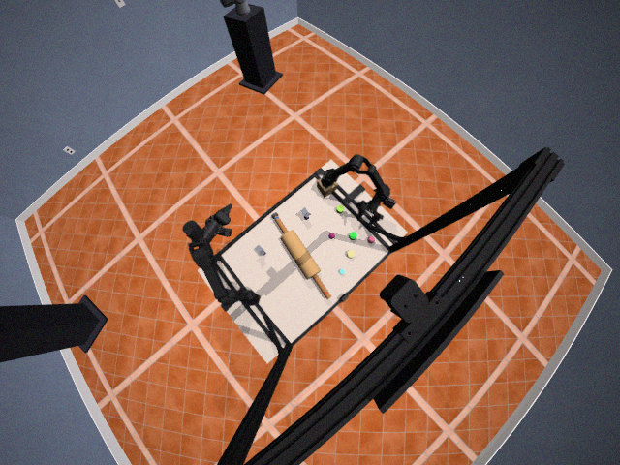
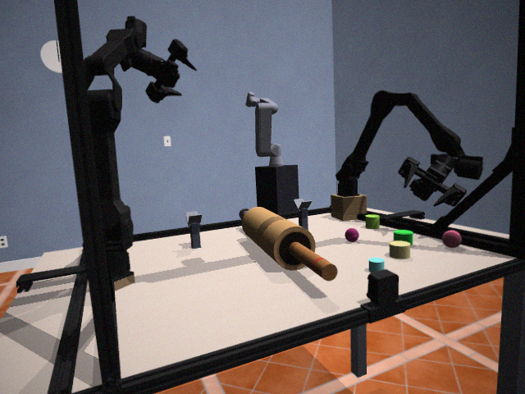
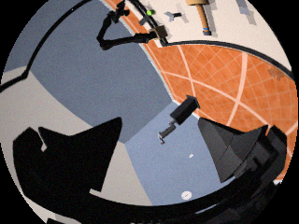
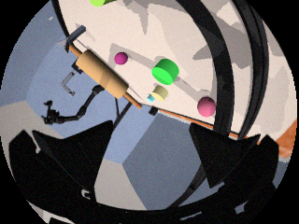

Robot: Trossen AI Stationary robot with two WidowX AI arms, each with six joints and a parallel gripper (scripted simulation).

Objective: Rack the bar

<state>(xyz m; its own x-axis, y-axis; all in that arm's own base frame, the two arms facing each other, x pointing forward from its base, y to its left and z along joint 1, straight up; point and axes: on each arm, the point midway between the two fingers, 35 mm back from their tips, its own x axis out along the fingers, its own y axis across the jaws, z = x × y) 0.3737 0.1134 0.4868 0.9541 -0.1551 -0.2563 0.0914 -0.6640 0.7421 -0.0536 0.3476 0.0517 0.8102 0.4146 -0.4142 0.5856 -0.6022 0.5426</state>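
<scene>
Now: right hand 17 cm to the right of the magenta ball, 13 cm short of it and 12 cm above it. Round my right hand: cyan cylinder (33 cm to the left, 13 cm below, 4 cm behind); then bar (37 cm to the left, 25 cm ahead, 9 cm below); then green cylinder (12 cm below, 10 cm to the left, 1 cm ahead).
</scene>
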